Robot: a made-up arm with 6 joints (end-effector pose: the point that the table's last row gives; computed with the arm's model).
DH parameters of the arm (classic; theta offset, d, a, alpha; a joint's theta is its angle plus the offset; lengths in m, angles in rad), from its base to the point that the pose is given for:
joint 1: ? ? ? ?
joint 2: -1.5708 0 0.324 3.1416
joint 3: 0 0 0 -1.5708
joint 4: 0 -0.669 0 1.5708
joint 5: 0 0.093 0 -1.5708
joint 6: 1.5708 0 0 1.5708
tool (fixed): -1.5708 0 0 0
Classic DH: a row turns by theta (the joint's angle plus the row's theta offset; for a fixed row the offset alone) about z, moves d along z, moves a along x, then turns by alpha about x.
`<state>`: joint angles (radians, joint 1 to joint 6).
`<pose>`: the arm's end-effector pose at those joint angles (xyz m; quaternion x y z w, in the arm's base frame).
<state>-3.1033 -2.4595 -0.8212 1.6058 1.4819 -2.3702</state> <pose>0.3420 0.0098 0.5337 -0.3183 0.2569 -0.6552 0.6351</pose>
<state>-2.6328 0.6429 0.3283 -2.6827 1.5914 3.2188</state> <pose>-0.6735 -0.4711 0.1371 0.7213 0.3986 -0.5651 0.0386</pose>
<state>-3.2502 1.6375 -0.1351 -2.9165 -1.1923 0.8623</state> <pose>-0.1777 -0.0718 -0.5489 -0.1734 0.8716 0.3948 0.2333</pose>
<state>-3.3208 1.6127 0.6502 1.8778 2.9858 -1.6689</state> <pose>-0.7713 0.1112 -0.3879 0.1729 -0.4622 -0.0537 0.8681</pose>
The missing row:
joint 1: 0 0.124 0 -1.5708
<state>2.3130 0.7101 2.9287 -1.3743 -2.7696 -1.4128</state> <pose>0.0943 -0.0760 0.9582 -0.3343 0.2541 0.8809 0.2185</pose>
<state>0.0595 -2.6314 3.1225 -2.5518 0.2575 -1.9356</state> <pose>0.3878 0.1005 -0.5412 -0.7464 0.2577 0.2571 0.5572</pose>
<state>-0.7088 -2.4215 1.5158 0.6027 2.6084 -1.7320</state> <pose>-0.5389 0.3611 -0.6344 0.8386 -0.2480 0.0494 0.4825</pose>
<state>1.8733 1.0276 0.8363 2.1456 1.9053 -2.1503</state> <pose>-0.3310 0.8908 0.2409 0.3617 -0.3487 -0.8332 0.2309</pose>
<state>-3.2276 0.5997 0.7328 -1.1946 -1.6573 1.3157</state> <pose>-0.8513 0.1077 0.3945 0.1870 0.0794 -0.7177 0.6661</pose>
